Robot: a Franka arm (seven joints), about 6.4 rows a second.
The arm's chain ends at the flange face. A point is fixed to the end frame.
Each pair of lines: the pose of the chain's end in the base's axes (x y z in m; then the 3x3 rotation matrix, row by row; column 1 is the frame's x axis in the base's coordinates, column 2 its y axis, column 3 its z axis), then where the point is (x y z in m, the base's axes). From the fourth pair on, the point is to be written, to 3 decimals.
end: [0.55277, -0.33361, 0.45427], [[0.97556, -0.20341, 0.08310], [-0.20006, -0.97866, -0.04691], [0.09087, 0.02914, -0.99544]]
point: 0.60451 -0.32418 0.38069
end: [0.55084, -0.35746, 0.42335], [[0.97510, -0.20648, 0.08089], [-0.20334, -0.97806, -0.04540], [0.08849, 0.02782, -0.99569]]
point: 0.60246 -0.34806 0.34968
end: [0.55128, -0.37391, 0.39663], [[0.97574, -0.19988, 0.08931], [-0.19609, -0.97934, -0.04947], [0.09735, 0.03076, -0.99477]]
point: 0.60343 -0.36449 0.32334
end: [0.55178, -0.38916, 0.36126], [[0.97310, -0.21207, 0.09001], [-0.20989, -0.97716, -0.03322], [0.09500, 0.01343, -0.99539]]
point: 0.604 -0.379 0.288
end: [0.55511, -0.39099, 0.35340], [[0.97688, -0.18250, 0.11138], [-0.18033, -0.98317, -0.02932], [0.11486, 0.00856, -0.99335]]
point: 0.609 -0.379 0.281
